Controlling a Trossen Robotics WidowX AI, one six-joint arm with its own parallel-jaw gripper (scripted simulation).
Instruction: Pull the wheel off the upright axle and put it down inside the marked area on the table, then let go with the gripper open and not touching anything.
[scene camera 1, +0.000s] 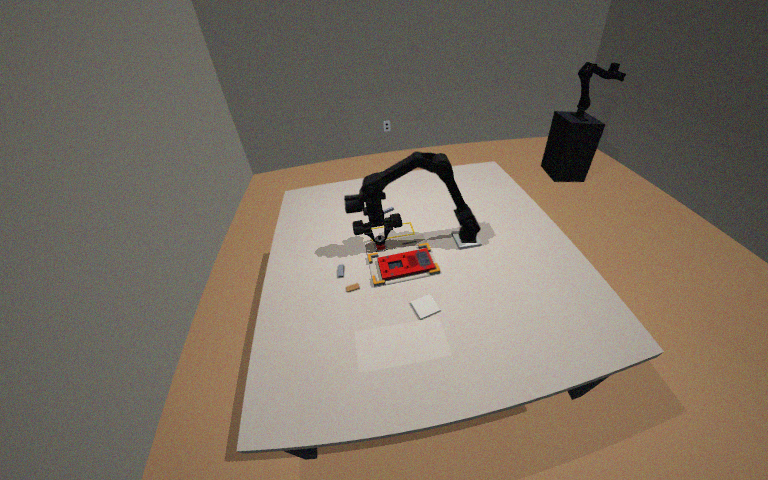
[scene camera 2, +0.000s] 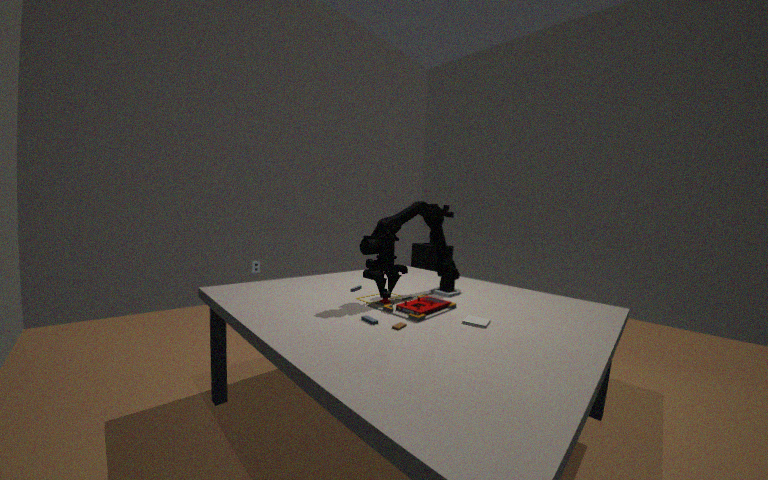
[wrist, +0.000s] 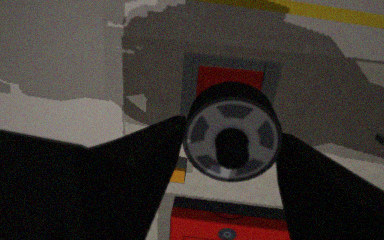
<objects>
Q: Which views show my gripper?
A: Scene camera 1, scene camera 2 and the wrist view: all of them.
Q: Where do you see a red board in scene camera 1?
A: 416, 262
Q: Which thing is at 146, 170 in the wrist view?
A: My gripper.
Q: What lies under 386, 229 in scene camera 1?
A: My gripper.
</objects>
